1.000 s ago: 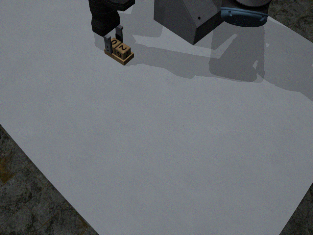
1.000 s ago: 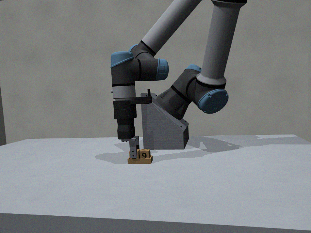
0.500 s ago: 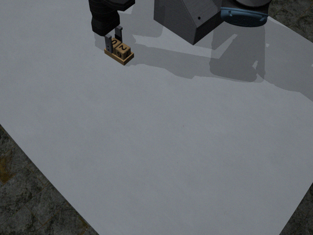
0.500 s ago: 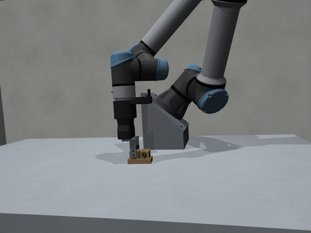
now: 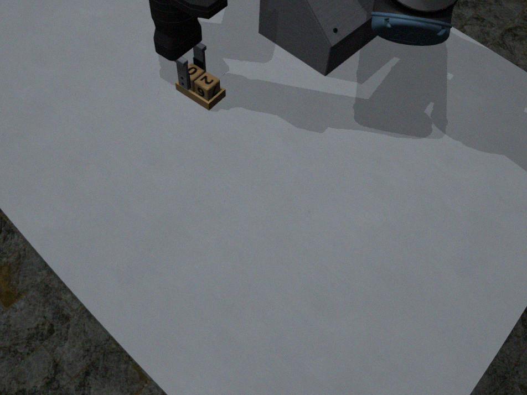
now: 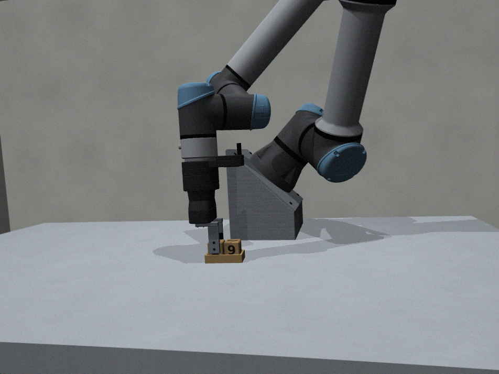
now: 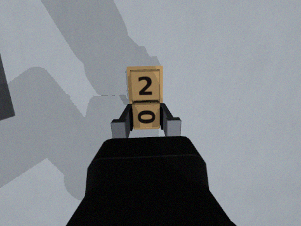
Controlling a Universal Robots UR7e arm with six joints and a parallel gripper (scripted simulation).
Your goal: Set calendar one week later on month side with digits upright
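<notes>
The wooden tray is 20 mm to the left of my hand and 30 mm below it.
</notes>
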